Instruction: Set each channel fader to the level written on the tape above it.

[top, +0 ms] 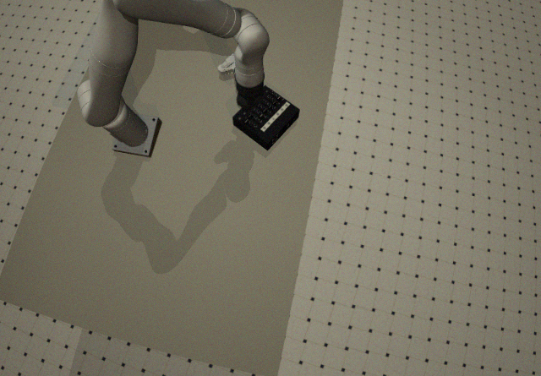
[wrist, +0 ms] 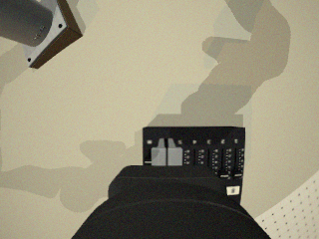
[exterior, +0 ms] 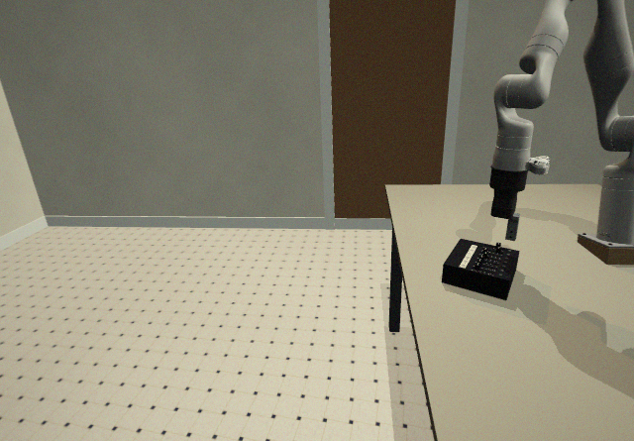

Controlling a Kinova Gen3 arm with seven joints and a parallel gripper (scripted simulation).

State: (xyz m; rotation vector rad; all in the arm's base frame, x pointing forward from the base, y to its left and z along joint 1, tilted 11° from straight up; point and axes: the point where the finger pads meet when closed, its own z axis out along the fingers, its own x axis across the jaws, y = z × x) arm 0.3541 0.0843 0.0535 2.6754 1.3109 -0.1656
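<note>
Now: hand 5 cm above the master fader cap, 4 cm to the left of it and 1 cm short of it.
</note>
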